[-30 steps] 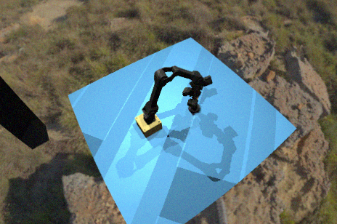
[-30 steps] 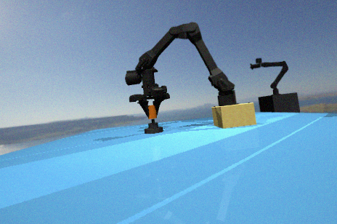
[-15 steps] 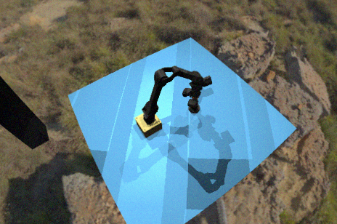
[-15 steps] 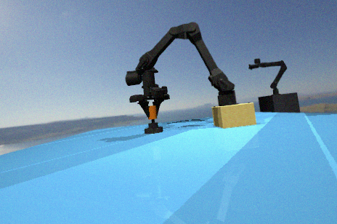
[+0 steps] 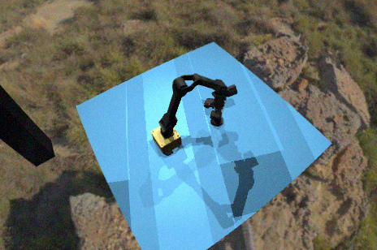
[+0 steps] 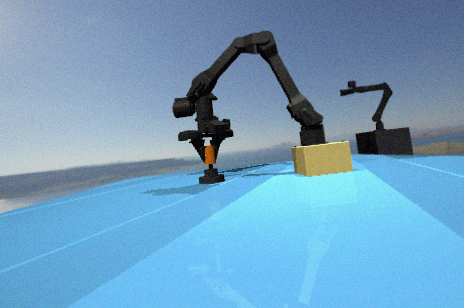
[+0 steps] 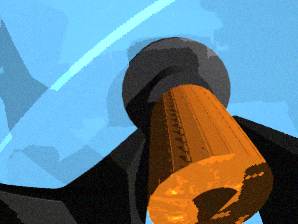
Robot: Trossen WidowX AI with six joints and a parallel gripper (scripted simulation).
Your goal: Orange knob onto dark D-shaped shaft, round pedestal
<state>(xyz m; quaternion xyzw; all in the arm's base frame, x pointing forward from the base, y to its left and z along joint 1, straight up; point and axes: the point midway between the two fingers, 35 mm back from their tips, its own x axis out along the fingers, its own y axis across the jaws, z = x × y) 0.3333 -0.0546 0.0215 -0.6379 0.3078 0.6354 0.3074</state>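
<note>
Now: the orange knob 2 cm above my gripper tip. From my gripper tip the other things lie so: pedestal 4 cm below.
</note>
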